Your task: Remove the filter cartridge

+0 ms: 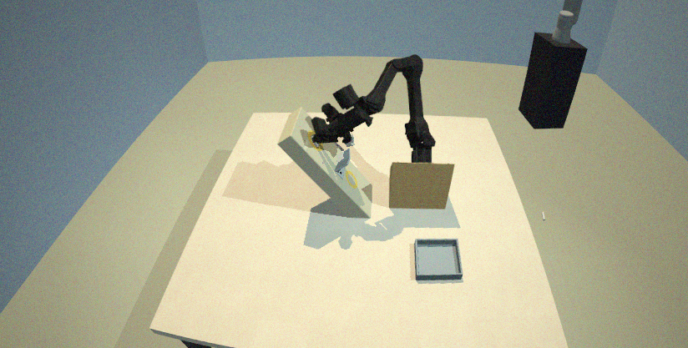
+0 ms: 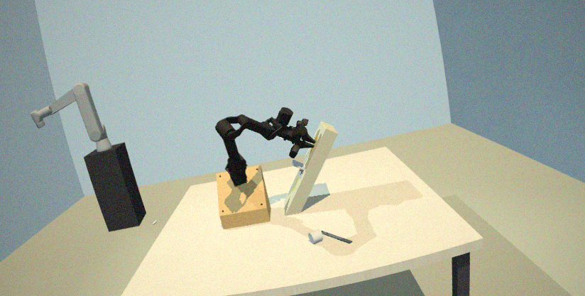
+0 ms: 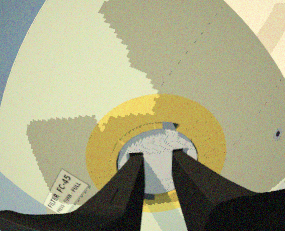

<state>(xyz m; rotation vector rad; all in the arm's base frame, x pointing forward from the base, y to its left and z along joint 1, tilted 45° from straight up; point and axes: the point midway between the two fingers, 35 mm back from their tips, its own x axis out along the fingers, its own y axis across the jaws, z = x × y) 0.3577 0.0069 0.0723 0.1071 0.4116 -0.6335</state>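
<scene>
The round white filter cartridge is 1 cm below my gripper tip and 1 cm ahead of it. Round my gripper tip: small white cylinder 37 cm to the right, 25 cm below, 13 cm behind; grey-blue tray 39 cm behind, 34 cm to the left, 26 cm below.
</scene>
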